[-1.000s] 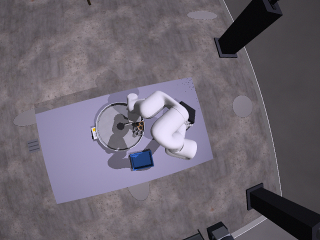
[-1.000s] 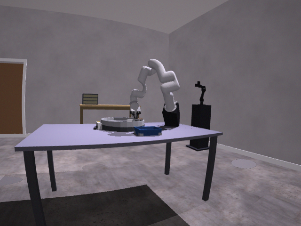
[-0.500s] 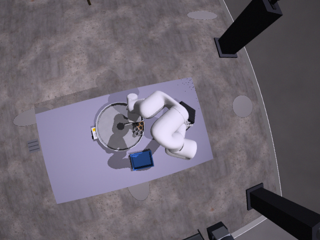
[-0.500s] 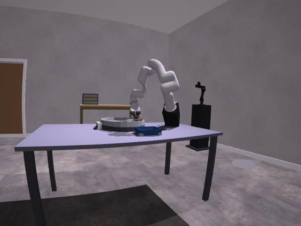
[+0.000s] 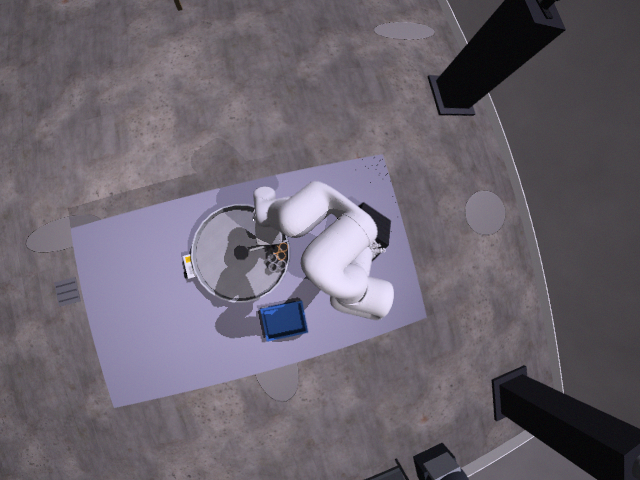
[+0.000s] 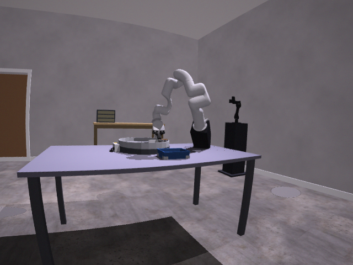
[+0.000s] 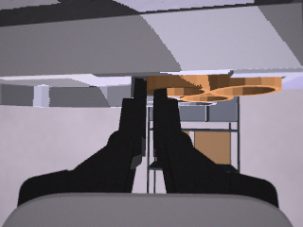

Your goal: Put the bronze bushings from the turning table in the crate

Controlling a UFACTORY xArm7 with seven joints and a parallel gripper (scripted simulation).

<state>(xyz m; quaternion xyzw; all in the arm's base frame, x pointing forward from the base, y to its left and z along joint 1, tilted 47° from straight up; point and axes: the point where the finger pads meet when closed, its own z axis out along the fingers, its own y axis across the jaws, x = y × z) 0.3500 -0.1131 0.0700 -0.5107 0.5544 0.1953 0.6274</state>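
My hand is 32 cm to the right of the blue crate and 8 cm above it. The rest, counted from my hand: round grey turning table: 13 cm ahead, 5 cm below.
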